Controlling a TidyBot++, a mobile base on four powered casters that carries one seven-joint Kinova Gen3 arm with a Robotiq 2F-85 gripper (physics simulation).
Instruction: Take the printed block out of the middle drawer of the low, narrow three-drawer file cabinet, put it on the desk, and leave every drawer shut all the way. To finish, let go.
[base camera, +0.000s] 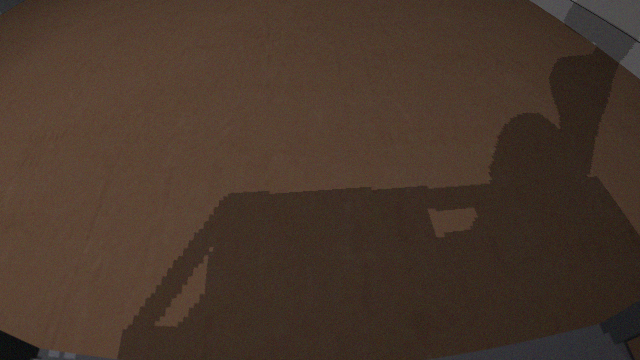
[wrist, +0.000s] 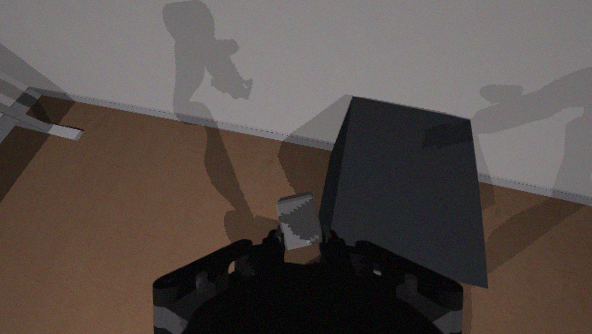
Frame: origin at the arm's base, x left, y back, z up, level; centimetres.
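Seen in the pictures: gripper, fingertip midpoint: (wrist: 302, 234).
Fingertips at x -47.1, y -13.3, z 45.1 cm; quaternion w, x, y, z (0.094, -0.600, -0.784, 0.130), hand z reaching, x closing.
A point is followed by its place in that frame.
The printed block (wrist: 299, 220) @[x -48.1, y -13.8, z 48.5 cm], light grey with a shadow across its face, is held between the fingertips in the wrist view. My gripper (wrist: 302, 234) @[x -47.1, y -13.3, z 45.1 cm] is shut on it, above the brown floor. Part of the desk's metal leg shows at the far left, with its pale foot (wrist: 66, 132) on the floor; the desk top does not show. The low three-drawer file cabinet cannot be made out in either view, and no drawer fronts show.
A dark blue-grey box-shaped piece (wrist: 407, 190) @[x -66.7, y 14.1, z 12.3 cm] stands right of the block, near the wall (wrist: 300, 60) @[x -100.8, y -28.1, z 20.4 cm]. A pale baseboard runs along the wall's foot. In the base camera view, robot-shaped shadows lie on the brown floor (base camera: 300, 110) @[x 1.9, y -58.8, z -39.7 cm], and a wall edge shows at the top right.
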